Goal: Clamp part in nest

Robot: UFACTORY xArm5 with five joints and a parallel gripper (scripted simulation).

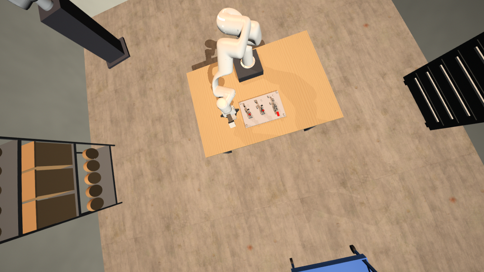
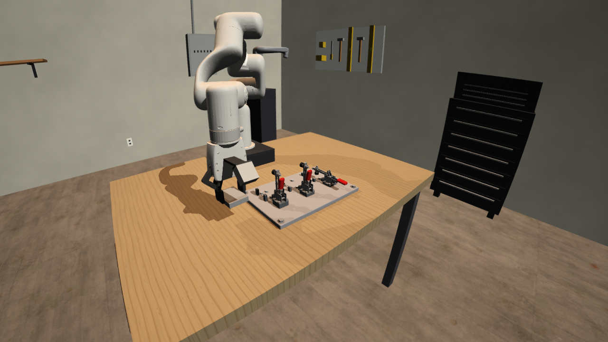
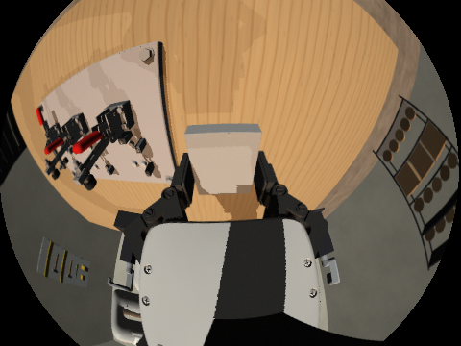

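The grey fixture plate is 250 mm to the left of my hand, 90 mm below it and 50 mm ahead of it. The rest, counted from my hand: flat part (10 mm below).
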